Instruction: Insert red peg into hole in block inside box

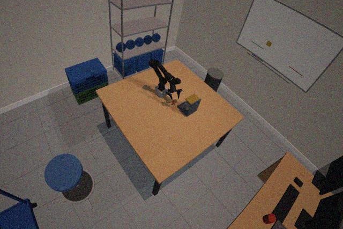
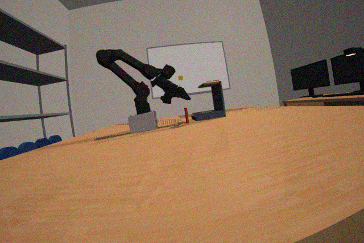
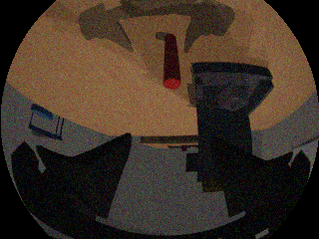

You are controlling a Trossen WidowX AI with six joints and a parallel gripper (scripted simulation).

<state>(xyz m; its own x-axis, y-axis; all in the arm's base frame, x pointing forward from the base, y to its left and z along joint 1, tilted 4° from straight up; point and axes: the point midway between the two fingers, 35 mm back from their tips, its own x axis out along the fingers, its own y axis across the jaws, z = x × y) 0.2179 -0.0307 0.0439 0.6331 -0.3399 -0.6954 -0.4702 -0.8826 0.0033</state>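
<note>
Right now the red peg is 2 cm behind my gripper tip, 1 cm to the left of it and 8 cm below it. Round my gripper tip: yellow roof: 16 cm ahead, 8 cm to the left, 8 cm above; then box back wall: 21 cm ahead, 7 cm to the left, 1 cm below.
</note>
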